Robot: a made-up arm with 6 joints.
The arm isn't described. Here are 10 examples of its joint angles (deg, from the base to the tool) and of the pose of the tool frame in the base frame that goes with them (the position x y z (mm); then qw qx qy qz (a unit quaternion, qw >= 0)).
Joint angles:
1: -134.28 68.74 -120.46 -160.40 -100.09 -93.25
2: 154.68 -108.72 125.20 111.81 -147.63 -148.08
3: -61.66 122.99 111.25 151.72 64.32 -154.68
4: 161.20 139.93 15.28 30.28 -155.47 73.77
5: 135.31 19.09 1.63 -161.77 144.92 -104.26
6: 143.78 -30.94 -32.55 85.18 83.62 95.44
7: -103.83 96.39 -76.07 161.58 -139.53 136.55
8: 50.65 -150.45 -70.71 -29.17 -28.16 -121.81
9: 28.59 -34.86 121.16 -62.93 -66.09 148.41
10: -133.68 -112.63 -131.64 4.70 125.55 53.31
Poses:
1: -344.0 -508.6 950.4 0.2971 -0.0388 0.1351 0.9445
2: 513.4 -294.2 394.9 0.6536 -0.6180 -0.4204 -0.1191
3: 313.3 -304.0 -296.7 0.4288 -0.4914 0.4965 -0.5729
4: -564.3 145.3 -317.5 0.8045 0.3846 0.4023 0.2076
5: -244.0 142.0 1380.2 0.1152 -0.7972 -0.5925 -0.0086
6: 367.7 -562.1 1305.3 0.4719 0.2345 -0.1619 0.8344
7: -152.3 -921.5 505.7 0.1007 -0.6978 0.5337 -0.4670
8: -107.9 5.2 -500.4 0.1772 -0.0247 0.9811 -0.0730
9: -122.0 97.2 1182.7 0.9928 0.0221 0.0416 -0.1100
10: 360.6 325.2 -82.0 0.0601 0.2063 0.9716 -0.0990
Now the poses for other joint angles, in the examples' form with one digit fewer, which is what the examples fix.
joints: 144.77 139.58 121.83 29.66 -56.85 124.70
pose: -122 85 -272 0.539 -0.710 -0.149 -0.428
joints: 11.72 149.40 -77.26 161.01 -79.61 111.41
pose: 688 209 -241 0.303 -0.759 -0.576 0.019
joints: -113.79 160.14 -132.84 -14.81 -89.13 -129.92
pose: -69 -323 56 0.863 0.031 -0.040 -0.503
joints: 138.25 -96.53 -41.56 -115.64 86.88 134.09
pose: 662 -555 53 0.234 -0.150 -0.953 -0.123
